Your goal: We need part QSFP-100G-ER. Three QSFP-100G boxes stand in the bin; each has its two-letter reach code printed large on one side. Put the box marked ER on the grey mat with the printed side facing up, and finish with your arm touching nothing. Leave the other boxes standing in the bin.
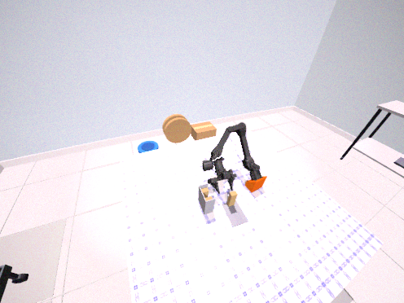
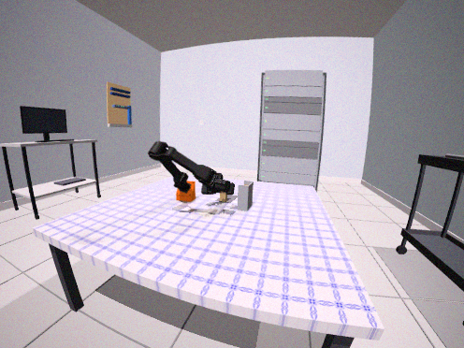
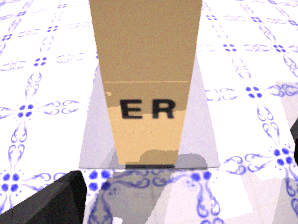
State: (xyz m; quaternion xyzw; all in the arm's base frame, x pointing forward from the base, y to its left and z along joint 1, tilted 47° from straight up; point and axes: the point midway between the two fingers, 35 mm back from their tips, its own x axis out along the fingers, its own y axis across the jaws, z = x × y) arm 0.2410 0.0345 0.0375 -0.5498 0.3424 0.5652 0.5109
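My gripper tip is 40 mm to the right of the tan box marked ER, 20 mm past it and 10 mm above it. From my gripper tip the other things lie so: grey mat: 110 mm to the left, 70 mm below, 20 mm behind.
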